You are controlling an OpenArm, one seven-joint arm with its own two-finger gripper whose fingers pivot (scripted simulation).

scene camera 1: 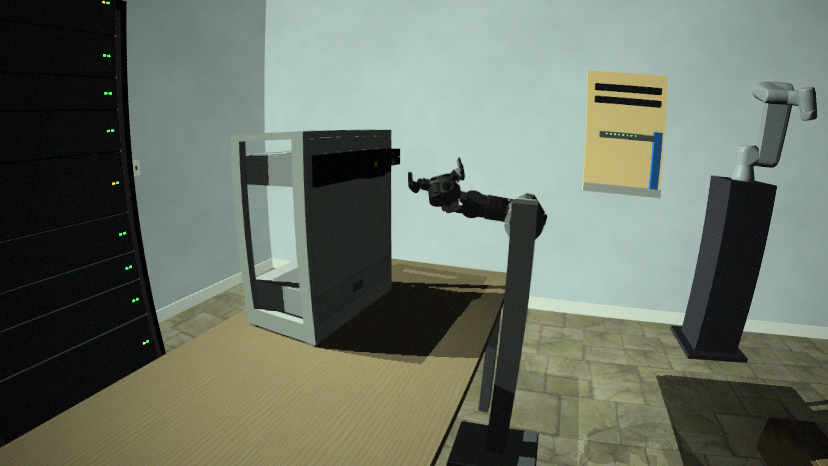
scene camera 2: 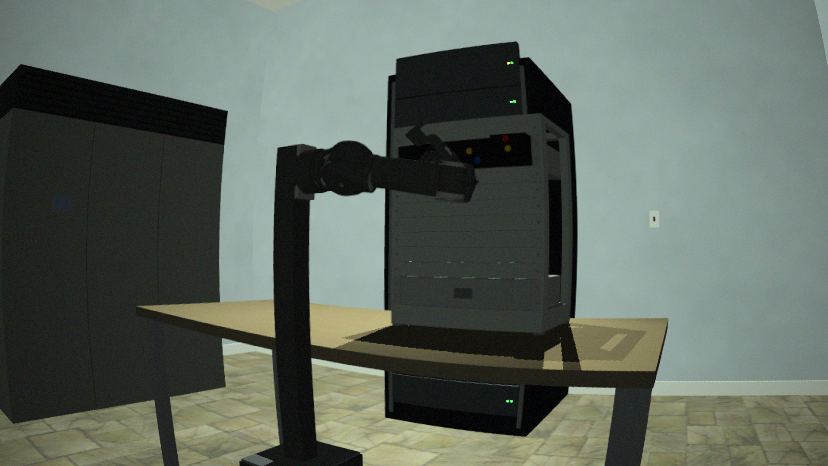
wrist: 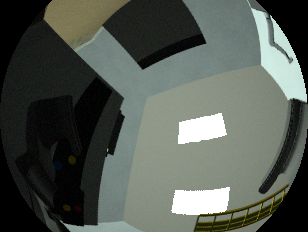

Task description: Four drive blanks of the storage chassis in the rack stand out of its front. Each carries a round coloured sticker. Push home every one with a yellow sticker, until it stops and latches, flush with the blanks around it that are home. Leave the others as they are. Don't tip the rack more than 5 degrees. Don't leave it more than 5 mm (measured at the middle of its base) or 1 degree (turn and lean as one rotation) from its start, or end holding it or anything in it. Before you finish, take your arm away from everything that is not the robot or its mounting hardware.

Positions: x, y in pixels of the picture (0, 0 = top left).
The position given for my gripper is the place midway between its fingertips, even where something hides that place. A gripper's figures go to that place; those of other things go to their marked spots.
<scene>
My gripper (scene camera 1: 434, 171) is 1.17 m from the lens. An arm post (scene camera 1: 523, 222): 0.92 m from the lens.
</scene>
